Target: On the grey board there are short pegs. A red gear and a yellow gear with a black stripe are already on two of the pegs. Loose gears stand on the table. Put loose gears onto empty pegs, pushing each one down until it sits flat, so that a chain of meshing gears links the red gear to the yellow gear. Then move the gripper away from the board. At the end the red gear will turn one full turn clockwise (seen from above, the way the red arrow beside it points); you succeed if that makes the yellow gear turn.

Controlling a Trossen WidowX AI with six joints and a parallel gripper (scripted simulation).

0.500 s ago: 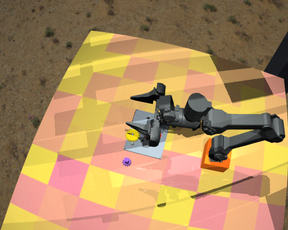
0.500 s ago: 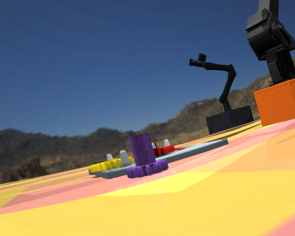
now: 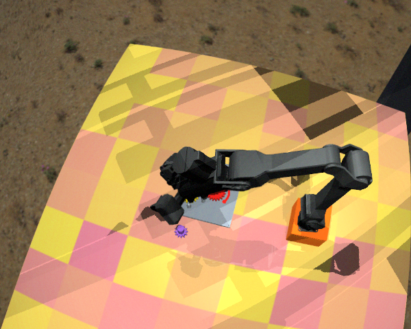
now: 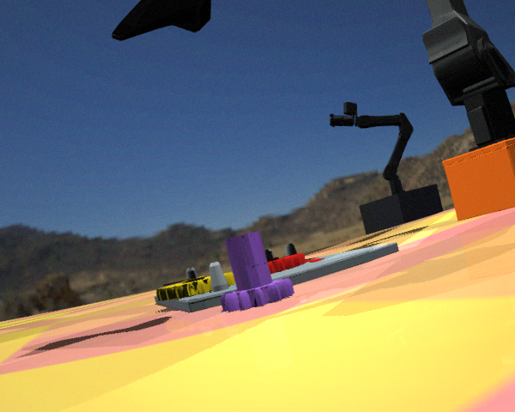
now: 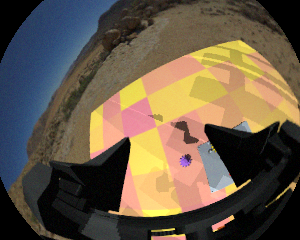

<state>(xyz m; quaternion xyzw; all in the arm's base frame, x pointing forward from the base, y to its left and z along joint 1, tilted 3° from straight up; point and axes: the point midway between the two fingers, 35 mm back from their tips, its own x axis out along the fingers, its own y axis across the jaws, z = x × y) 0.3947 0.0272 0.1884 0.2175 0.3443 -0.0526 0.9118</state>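
My gripper tip is 50 mm past the purple gear, 20 mm to the right of it and 210 mm above it. From my gripper tip the other things lie so: yellow gear (50 mm behind, 110 mm to the right, 210 mm below); red gear (130 mm behind, 130 mm to the right, 210 mm below); grey board (120 mm behind, 130 mm to the right, 220 mm below).
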